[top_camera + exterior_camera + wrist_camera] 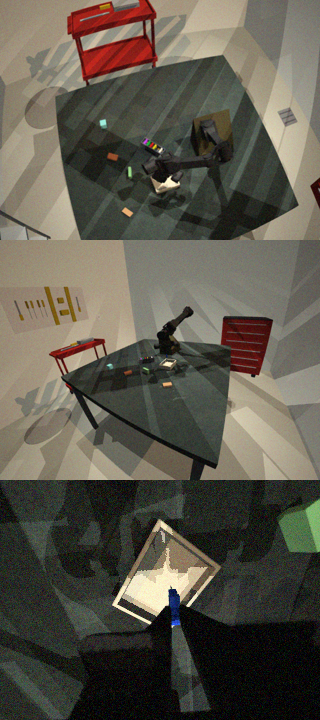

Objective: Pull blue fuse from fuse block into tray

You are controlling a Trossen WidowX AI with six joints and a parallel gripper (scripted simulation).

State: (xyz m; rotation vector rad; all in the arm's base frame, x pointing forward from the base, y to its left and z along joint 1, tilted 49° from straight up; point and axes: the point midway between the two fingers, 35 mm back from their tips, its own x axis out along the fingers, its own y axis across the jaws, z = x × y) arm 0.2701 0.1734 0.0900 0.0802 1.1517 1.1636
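Now: gripper tip 10 mm above the blue fuse. Round my gripper tip: tray: 10 mm to the left, 90 mm below; then green block: 170 mm ahead, 90 mm to the right, 80 mm below; then cyan cube: 260 mm ahead, 440 mm to the right, 80 mm below.
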